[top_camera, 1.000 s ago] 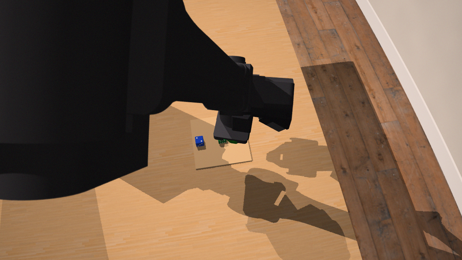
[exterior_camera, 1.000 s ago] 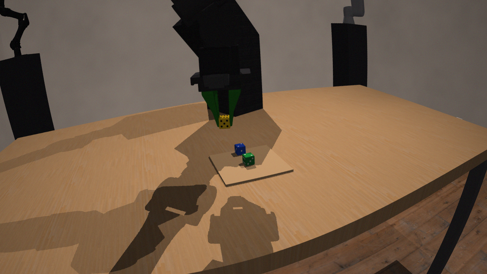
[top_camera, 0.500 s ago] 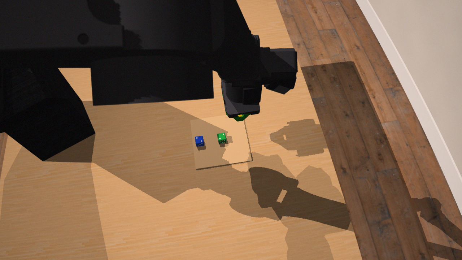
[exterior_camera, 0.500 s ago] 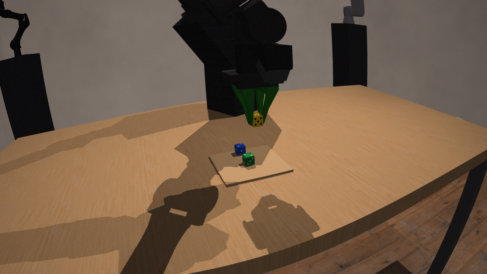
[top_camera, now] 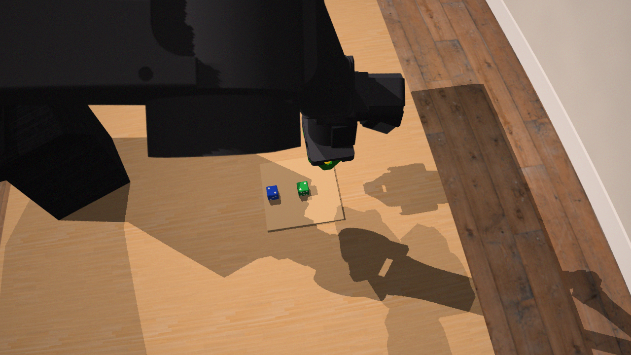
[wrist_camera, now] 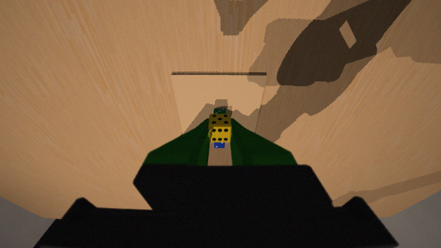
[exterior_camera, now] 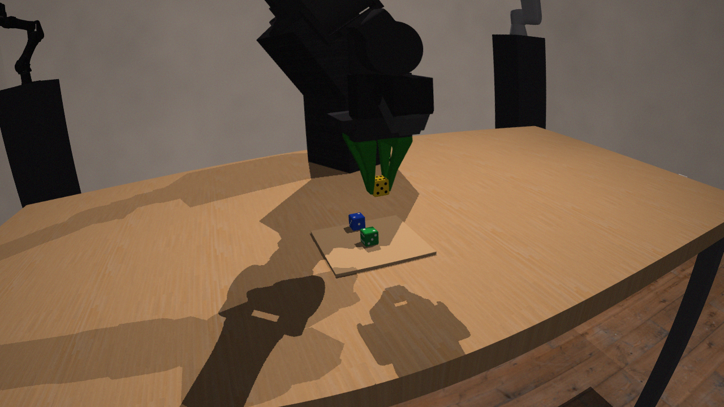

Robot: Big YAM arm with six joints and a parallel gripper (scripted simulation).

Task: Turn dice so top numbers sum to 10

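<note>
Right now the green die is 90 mm below my hand and 40 mm behind it. Round my hand: blue die: 100 mm behind, 90 mm below; then tan mat: 100 mm below, 50 mm behind; then yellow die: right at my hand.
</note>
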